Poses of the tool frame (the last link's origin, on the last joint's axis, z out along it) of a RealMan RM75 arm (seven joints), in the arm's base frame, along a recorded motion.
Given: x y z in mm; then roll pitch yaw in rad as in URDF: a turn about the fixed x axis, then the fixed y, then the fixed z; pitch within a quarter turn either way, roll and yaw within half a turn.
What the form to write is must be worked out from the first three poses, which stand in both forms.
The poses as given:
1: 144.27 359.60 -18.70 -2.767 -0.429 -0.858
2: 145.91 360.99 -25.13 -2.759 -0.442 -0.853
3: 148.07 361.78 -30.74 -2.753 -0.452 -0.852
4: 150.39 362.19 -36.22 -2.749 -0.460 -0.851
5: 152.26 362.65 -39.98 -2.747 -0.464 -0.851
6: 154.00 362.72 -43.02 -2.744 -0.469 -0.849
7: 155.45 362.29 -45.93 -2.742 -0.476 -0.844
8: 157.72 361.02 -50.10 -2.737 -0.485 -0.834
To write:
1: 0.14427 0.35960 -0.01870 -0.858 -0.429 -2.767
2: 0.14591 0.36099 -0.02513 -0.853 -0.442 -2.759
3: 0.14807 0.36178 -0.03074 -0.852 -0.452 -2.753
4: 0.15039 0.36219 -0.03622 -0.851 -0.460 -2.749
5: 0.15226 0.36265 -0.03998 -0.851 -0.464 -2.747
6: 0.15400 0.36272 -0.04302 -0.849 -0.469 -2.744
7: 0.15545 0.36229 -0.04593 -0.844 -0.476 -2.742
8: 0.15772 0.36102 -0.05010 -0.834 -0.485 -2.737
